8 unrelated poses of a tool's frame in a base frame.
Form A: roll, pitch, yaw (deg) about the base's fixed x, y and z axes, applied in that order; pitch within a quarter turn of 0, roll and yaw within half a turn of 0; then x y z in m.
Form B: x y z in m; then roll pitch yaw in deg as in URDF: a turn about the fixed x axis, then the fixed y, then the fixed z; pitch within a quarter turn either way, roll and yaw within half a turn. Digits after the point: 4 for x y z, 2 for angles.
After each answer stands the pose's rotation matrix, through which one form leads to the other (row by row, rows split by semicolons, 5 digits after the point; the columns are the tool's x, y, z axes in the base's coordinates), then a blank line. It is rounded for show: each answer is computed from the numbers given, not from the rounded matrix.
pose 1, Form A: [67.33, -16.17, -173.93, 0.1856, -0.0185, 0.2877]
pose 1, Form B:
[0.1856, -0.0185, 0.2877, 67.33, -16.17, -173.93]
-0.95505 0.29629 0.00916; -0.10156 -0.35609 0.92892; 0.27849 0.88624 0.37018

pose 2, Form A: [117.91, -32.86, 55.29, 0.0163, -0.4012, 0.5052]
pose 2, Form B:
[0.0163, -0.4012, 0.5052, 117.91, -32.86, 55.29]
0.47831 0.11176 0.87105; 0.69052 -0.66069 -0.29441; 0.54259 0.74229 -0.39319

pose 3, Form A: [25.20, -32.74, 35.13, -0.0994, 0.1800, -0.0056]
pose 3, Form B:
[-0.0994, 0.1800, -0.0056, 25.20, -32.74, 35.13]
0.68792 -0.70900 -0.15521; 0.48402 0.60750 -0.62981; 0.54083 0.35814 0.76108

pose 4, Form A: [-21.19, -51.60, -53.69, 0.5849, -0.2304, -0.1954]
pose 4, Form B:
[0.5849, -0.2304, -0.1954, -21.19, -51.60, -53.69]
0.36782 0.91908 -0.14142; -0.50054 0.32385 0.80286; 0.78369 -0.22452 0.57915

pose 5, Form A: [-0.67, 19.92, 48.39, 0.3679, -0.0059, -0.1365]
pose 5, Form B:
[0.3679, -0.0059, -0.1365, -0.67, 19.92, 48.39]
0.62433 -0.75028 0.21749; 0.70295 0.66103 0.26249; -0.34071 -0.01099 0.94010

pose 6, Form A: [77.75, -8.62, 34.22, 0.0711, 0.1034, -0.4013]
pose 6, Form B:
[0.0711, 0.1034, -0.4013, 77.75, -8.62, 34.22]
0.81754 -0.24043 0.52327; 0.55602 0.09308 -0.82594; 0.14988 0.96619 0.20978

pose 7, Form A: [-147.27, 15.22, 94.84, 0.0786, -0.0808, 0.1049]
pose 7, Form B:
[0.0786, -0.0808, 0.1049, -147.27, 15.22, 94.84]
-0.08141 0.85020 -0.52012; 0.96148 -0.07046 -0.26568; -0.26253 -0.52172 -0.81172

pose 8, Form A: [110.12, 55.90, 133.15, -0.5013, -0.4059, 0.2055]
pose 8, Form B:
[-0.5013, -0.4059, 0.2055, 110.12, 55.90, 133.15]
-0.38343 -0.28080 0.87985; 0.40902 0.80251 0.43436; -0.82806 0.52643 -0.19285

